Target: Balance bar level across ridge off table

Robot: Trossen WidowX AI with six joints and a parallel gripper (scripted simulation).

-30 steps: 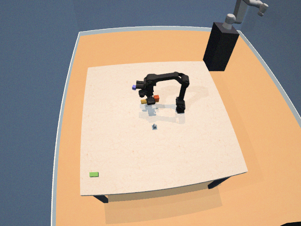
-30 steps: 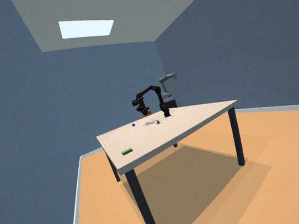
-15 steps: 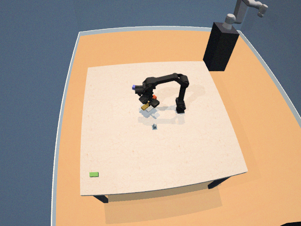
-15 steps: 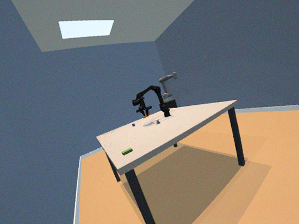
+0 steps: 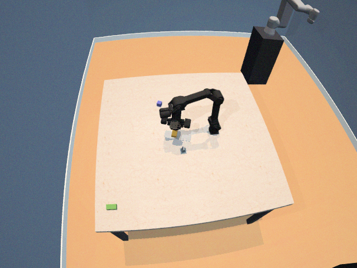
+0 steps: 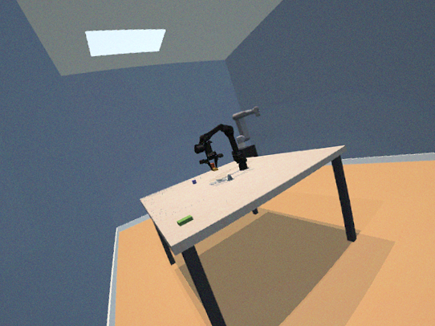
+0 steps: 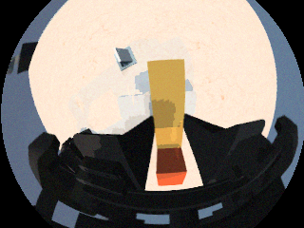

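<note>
Right now my gripper tip is 3 cm to the left of the bar, 1 cm below it and 1 cm past it. From my gripper tip the other things lie so: flat green block: 47 cm to the left, 45 cm ahead, 9 cm below; then purple cube: 31 cm to the right, 9 cm below, 8 cm ahead.
</note>
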